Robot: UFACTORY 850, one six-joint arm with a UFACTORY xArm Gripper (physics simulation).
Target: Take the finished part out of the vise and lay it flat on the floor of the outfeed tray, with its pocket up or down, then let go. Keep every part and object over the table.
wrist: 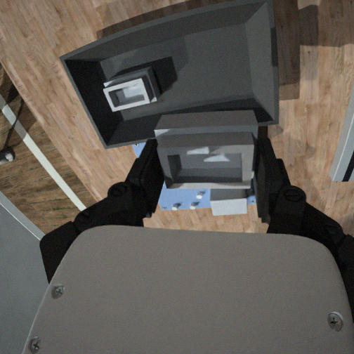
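My gripper is shut on the finished part, a grey block with a rectangular pocket that faces up toward the camera. The black fingers press on its left and right sides. The outfeed tray, a dark grey open box, lies beyond the held part, in the upper middle of the wrist view. The part's far edge overlaps the tray's near wall in this view; the part appears to be above the table, but its exact height cannot be told. The vise cannot be made out for certain.
A smaller pocketed part sits in the tray's left end. Below the held part are a blue plate with small pegs and a light grey block. A grey-edged fixture stands at the right. The wooden table ends at the left.
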